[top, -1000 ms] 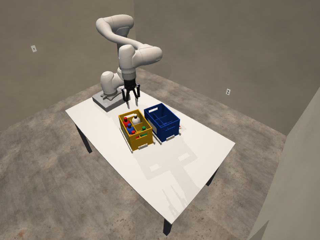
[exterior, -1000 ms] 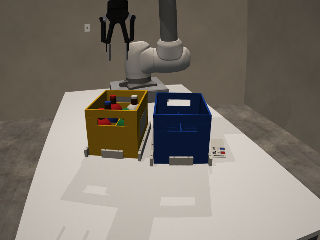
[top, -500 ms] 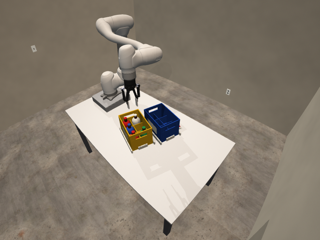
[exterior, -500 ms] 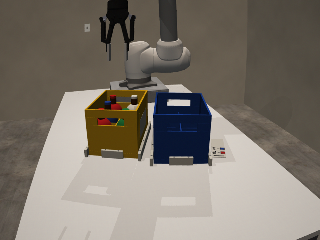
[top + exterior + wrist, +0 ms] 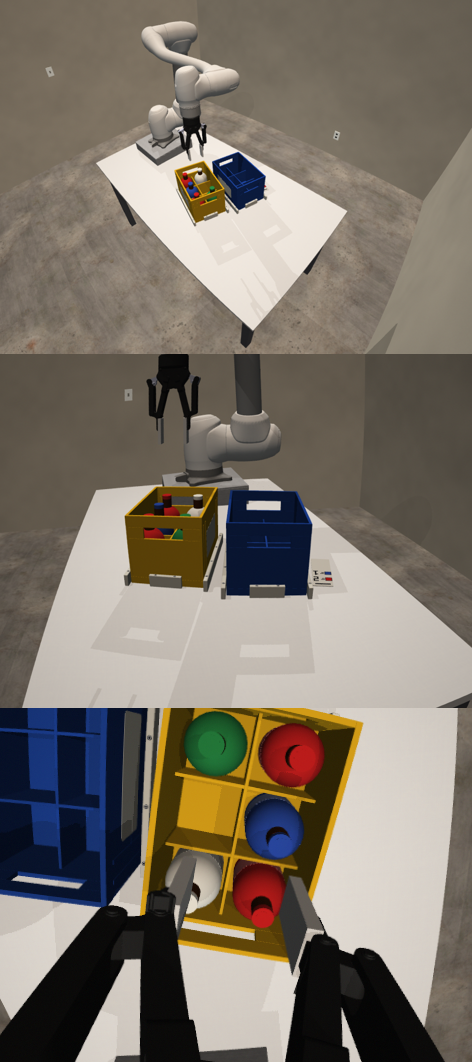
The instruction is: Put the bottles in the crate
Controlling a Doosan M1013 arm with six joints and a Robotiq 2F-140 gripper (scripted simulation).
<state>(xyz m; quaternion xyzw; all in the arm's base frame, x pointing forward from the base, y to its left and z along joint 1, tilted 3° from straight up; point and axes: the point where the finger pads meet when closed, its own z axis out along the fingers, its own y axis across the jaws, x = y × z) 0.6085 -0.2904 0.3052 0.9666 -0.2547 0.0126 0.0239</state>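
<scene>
Right now my hand is 27 cm above the blue bottle, 3 cm to the left of it and 3 cm past it. Round my hand: white-label bottle (27 cm below, 9 cm to the left, 7 cm behind); then yellow crate (27 cm below, 1 cm behind); then green bottle (27 cm below, 9 cm ahead).
</scene>
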